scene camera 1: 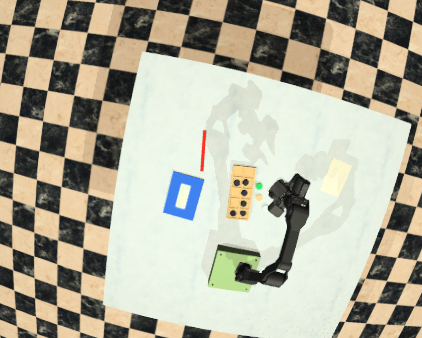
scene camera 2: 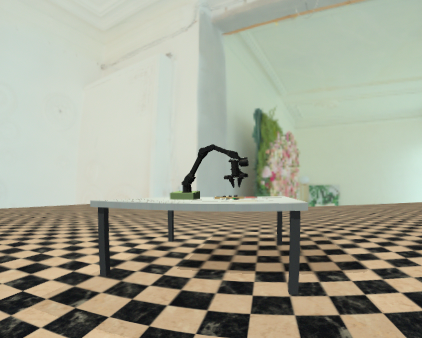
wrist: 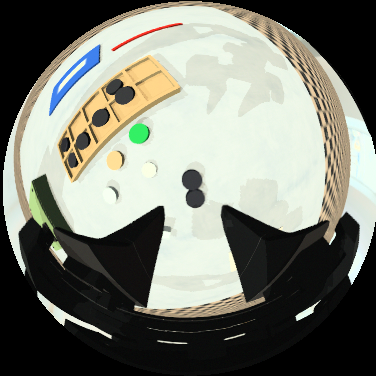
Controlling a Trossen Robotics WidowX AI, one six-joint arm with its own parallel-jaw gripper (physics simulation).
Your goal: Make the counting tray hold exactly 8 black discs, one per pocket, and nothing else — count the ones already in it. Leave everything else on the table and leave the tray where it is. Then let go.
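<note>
The tan counting tray (scene camera 1: 235,202) (wrist: 161,86) has two columns of pockets. Several black discs lie in it, one per pocket. In scene camera 1, both pockets at its far end and two in the left column's middle are empty. Two loose black discs, one (wrist: 192,179) and another (wrist: 195,198), lie on the table touching or nearly touching, right of the tray; the arm hides them in scene camera 1. My gripper (scene camera 2: 235,186) (wrist: 192,210) is open and empty, pointing down, above the table close to these discs.
Beside the tray lie a green disc (scene camera 1: 259,186) (wrist: 139,133), a tan disc (scene camera 1: 259,197) (wrist: 115,160), a cream disc (wrist: 149,170) and a white disc (wrist: 110,194). A blue frame (scene camera 1: 169,201) (wrist: 94,56), a red bar (scene camera 1: 203,150) (wrist: 145,35) and a cream rectangle (scene camera 1: 336,177) lie farther out.
</note>
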